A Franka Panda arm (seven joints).
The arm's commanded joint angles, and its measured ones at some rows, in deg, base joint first. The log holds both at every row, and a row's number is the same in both.
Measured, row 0: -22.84 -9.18 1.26 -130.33 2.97 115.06 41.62
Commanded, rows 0 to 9: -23.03 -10.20 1.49 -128.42 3.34 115.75 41.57; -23.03 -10.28 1.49 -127.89 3.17 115.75 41.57; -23.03 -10.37 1.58 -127.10 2.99 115.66 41.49; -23.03 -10.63 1.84 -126.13 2.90 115.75 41.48; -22.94 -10.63 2.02 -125.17 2.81 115.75 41.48; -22.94 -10.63 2.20 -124.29 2.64 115.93 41.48; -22.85 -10.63 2.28 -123.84 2.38 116.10 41.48; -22.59 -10.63 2.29 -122.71 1.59 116.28 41.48; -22.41 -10.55 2.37 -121.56 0.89 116.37 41.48; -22.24 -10.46 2.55 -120.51 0.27 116.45 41.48
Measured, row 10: -22.57 -10.39 1.79 -123.51 2.27 115.86 41.51
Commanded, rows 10 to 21: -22.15 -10.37 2.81 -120.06 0.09 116.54 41.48; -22.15 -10.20 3.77 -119.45 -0.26 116.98 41.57; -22.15 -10.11 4.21 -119.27 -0.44 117.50 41.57; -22.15 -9.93 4.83 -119.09 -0.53 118.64 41.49; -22.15 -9.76 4.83 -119.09 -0.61 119.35 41.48; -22.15 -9.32 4.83 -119.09 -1.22 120.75 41.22; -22.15 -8.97 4.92 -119.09 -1.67 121.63 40.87; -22.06 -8.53 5.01 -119.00 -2.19 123.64 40.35; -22.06 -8.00 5.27 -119.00 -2.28 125.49 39.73; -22.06 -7.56 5.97 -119.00 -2.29 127.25 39.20; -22.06 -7.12 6.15 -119.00 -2.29 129.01 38.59; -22.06 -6.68 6.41 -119.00 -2.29 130.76 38.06
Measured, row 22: -21.86 -8.25 5.19 -119.72 -1.16 126.36 39.70
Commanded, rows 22 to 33: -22.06 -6.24 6.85 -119.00 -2.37 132.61 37.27; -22.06 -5.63 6.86 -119.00 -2.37 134.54 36.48; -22.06 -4.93 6.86 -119.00 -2.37 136.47 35.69; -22.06 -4.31 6.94 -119.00 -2.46 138.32 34.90; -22.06 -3.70 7.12 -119.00 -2.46 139.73 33.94; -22.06 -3.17 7.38 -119.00 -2.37 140.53 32.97; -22.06 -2.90 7.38 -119.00 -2.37 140.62 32.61; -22.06 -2.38 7.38 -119.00 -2.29 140.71 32.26; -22.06 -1.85 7.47 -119.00 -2.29 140.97 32.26; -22.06 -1.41 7.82 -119.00 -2.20 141.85 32.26; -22.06 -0.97 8.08 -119.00 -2.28 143.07 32.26; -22.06 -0.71 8.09 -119.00 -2.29 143.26 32.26
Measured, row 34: -21.82 -2.20 7.11 -119.67 -1.23 140.63 32.77
